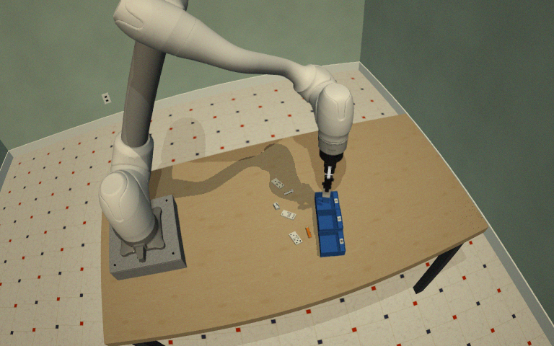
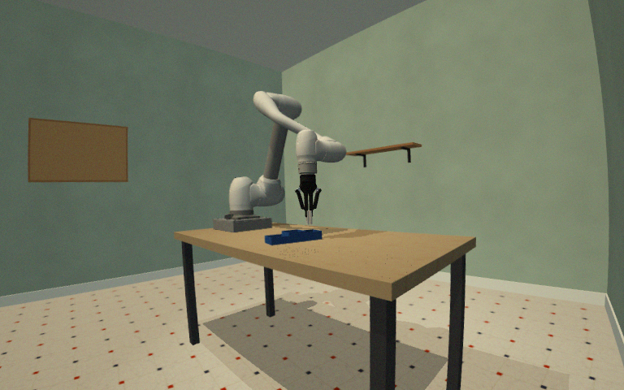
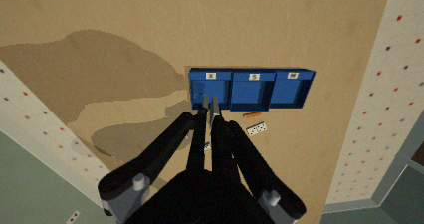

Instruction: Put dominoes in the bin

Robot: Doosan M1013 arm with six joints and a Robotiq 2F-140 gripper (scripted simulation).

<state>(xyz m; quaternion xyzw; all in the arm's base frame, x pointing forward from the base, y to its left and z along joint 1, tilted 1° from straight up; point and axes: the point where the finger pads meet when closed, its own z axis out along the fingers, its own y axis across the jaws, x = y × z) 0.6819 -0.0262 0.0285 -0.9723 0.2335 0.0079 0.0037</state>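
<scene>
My hand is 130 mm past the white domino, 150 mm to the right of it and 100 mm above it. Also, from my hand: grey screw (100 mm behind, 100 mm to the left, 100 mm below); blue bin (20 mm behind, 90 mm to the right, 80 mm below); orange stick (90 mm behind, 90 mm to the right, 100 mm below).
</scene>
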